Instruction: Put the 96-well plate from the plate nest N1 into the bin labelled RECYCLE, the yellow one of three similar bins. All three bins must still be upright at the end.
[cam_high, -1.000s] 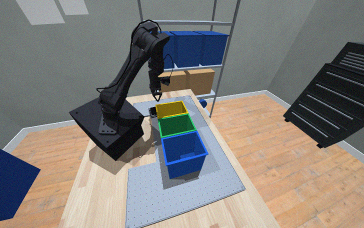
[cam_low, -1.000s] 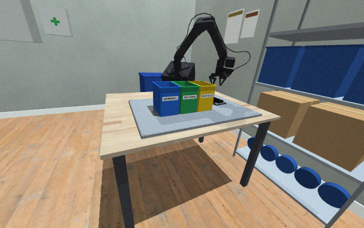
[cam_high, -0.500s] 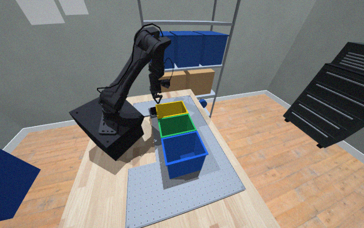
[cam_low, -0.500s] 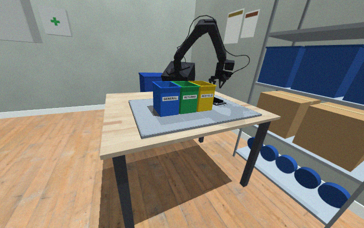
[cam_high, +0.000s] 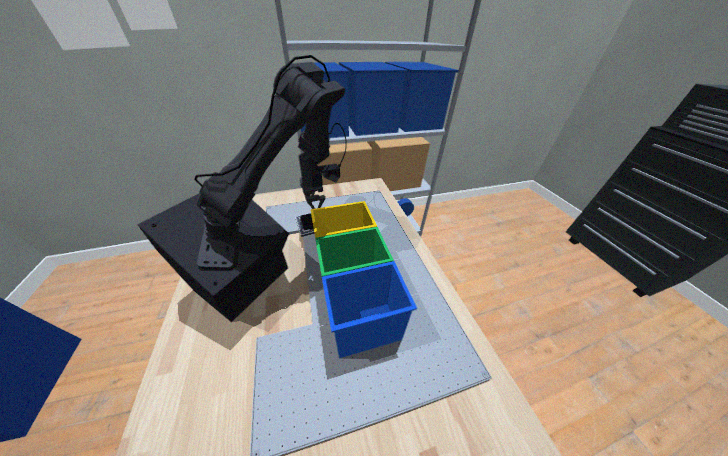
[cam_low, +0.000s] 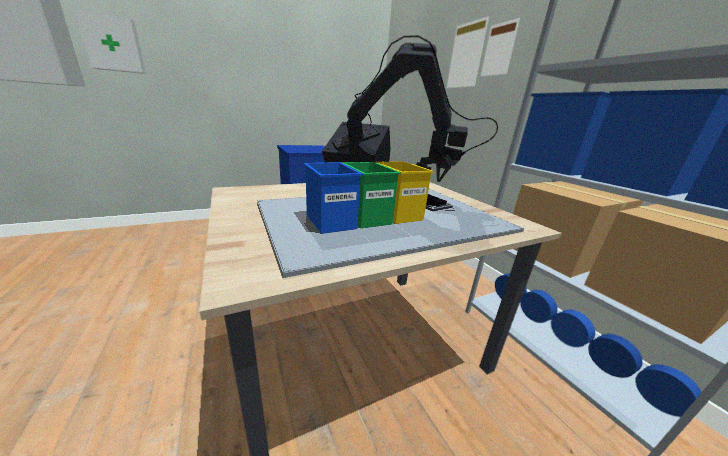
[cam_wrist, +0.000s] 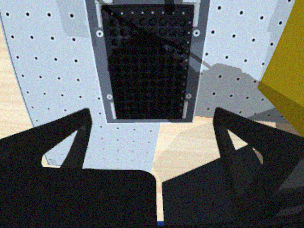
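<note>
Now: the black 96-well plate 8 cm below my hand. Round my hand: green returns bin (7 cm ahead, 34 cm to the right, 1 cm below); yellow recycle bin (7 cm ahead, 20 cm to the right, 1 cm below); plate nest N1 (10 cm below).
</note>
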